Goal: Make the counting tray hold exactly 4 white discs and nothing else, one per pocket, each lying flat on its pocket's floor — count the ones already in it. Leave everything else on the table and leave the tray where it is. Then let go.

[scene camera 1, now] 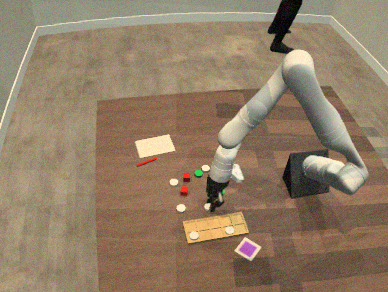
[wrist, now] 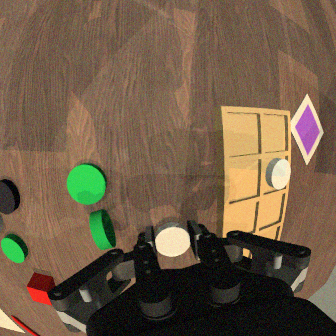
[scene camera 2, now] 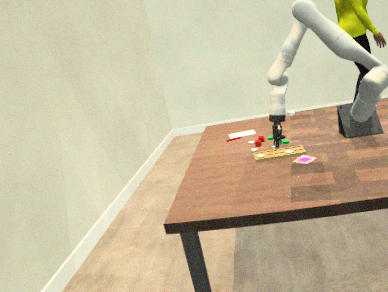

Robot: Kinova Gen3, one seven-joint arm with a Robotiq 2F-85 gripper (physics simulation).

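The wooden counting tray point(scene camera 1: 211, 233) point(scene camera 2: 275, 155) point(wrist: 242, 132) has two rows of pockets. Two white discs lie in its near row: one disc point(scene camera 1: 194, 235) point(scene camera 2: 261, 156) toward the left end, another disc point(scene camera 1: 229, 230) point(scene camera 2: 290, 151) point(wrist: 278, 174) toward the right. My gripper point(scene camera 1: 212, 206) point(scene camera 2: 277, 145) point(wrist: 170, 232) is shut on a white disc point(scene camera 1: 207, 206) point(wrist: 172, 243), beside the tray's far long side, not over the tray. Its exact height is hard to tell. Loose white discs point(scene camera 1: 181, 208) point(scene camera 1: 174, 182) point(scene camera 1: 205, 168) lie on the table.
Green discs point(scene camera 1: 198, 173) point(wrist: 86, 183) point(wrist: 14, 248) and a green disc on edge point(wrist: 102, 229) are on the table, with a black disc point(wrist: 8, 196) and red cubes point(scene camera 1: 186, 177) point(scene camera 1: 184, 190) point(wrist: 41, 288). A purple-centred square point(scene camera 1: 248, 248) point(wrist: 307, 129) lies near the tray; pale sheet point(scene camera 1: 155, 146) and red stick point(scene camera 1: 146, 162) lie farther left.
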